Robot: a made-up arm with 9 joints. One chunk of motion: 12 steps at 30 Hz.
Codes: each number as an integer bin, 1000 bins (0 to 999) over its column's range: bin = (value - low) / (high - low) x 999, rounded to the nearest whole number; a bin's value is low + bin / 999 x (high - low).
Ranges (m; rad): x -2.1..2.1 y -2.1..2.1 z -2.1..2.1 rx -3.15..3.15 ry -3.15..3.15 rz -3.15..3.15
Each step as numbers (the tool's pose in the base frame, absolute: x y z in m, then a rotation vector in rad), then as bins.
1 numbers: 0.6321 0.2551 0.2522 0.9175 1.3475 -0.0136
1 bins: 650 560 559 645 713 497
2 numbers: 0.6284 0.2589 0.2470 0.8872 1.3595 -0.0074
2 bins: 649 561 558 640 715 498
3 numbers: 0.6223 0.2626 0.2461 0.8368 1.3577 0.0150
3 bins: 648 562 558 632 715 502
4 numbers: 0.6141 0.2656 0.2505 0.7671 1.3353 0.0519
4 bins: 646 563 559 621 711 508
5 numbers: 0.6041 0.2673 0.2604 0.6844 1.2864 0.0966
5 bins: 643 563 561 608 703 515
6 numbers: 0.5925 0.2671 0.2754 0.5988 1.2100 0.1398
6 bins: 640 563 565 594 691 522
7 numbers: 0.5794 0.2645 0.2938 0.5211 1.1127 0.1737
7 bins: 637 562 569 582 676 527
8 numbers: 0.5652 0.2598 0.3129 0.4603 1.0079 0.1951
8 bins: 634 561 574 572 659 530
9 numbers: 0.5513 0.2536 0.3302 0.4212 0.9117 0.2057
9 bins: 631 560 578 566 644 532
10 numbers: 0.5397 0.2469 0.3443 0.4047 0.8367 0.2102
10 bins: 628 558 581 564 632 533
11 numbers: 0.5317 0.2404 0.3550 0.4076 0.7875 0.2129
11 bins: 626 557 584 564 624 533
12 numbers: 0.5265 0.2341 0.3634 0.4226 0.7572 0.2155
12 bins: 625 555 586 567 620 534
